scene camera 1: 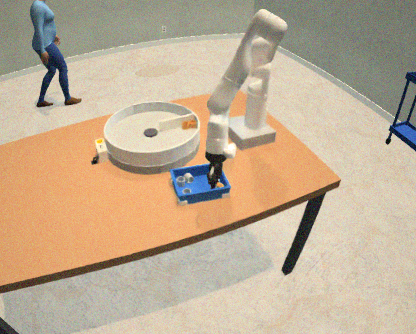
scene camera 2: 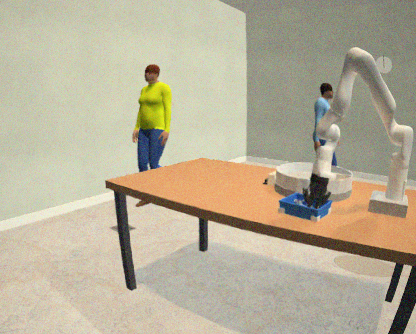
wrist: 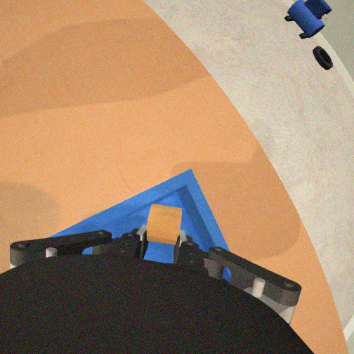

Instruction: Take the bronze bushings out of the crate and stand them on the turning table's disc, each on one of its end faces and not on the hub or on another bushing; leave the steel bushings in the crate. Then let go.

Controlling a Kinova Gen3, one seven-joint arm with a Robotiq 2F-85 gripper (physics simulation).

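Places are measured from the arm's base along level axes (x ahead, y left, z up), in centimetres.
Pixels of known places: arm's base, link origin: (scene camera 1: 253, 124) (scene camera 2: 394, 198).
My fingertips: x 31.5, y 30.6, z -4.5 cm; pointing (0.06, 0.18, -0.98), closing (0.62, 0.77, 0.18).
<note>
For each thing: its top centre in the pictures, then the offset to it from my fingertips. "*": a spot on its surface instead.
- blue crate, top centre: (scene camera 1: 199, 178) (scene camera 2: 306, 200) dx +4.5, dy -3.6, dz +3.9 cm
- pale disc, top centre: (scene camera 1: 150, 131) (scene camera 2: 314, 178) dx +14.7, dy -37.6, dz +5.0 cm
- dark hub, top centre: (scene camera 1: 150, 131) dx +14.7, dy -37.6, dz +5.0 cm
- upright divider, surface spot: (scene camera 1: 171, 123) * dx +5.2, dy -38.0, dz +7.1 cm
- small white box, surface spot: (scene camera 1: 101, 146) * dx +37.7, dy -34.6, dz +4.6 cm
The blue crate (scene camera 1: 205, 195) (scene camera 2: 294, 210) (wrist: 201, 201) stands on the table. My gripper (scene camera 1: 215, 185) (scene camera 2: 316, 205) (wrist: 162, 237) is down inside its right end, shut on a bronze bushing (wrist: 164, 223). The bushing's curved side faces the wrist camera; whether it touches the crate floor is unclear. Three steel bushings (scene camera 1: 181, 181) (scene camera 1: 189, 177) (scene camera 1: 187, 191) are at the crate's left end. The turning table (scene camera 1: 150, 159) (scene camera 2: 300, 186) has a pale disc (scene camera 1: 127, 132) and a dark hub (scene camera 1: 150, 132). Orange bronze bushings (scene camera 1: 189, 124) are on the disc beside the pale divider; their exact number is unclear.
The turning table's raised round wall and upright divider (scene camera 1: 171, 123) stand behind the crate. A small white box (scene camera 1: 101, 146) with a yellow top is left of it. The arm's base (scene camera 1: 252, 134) (scene camera 2: 388, 204) is at the right. Two people (scene camera 2: 152, 110) (scene camera 2: 322, 112) are beyond the table.
</note>
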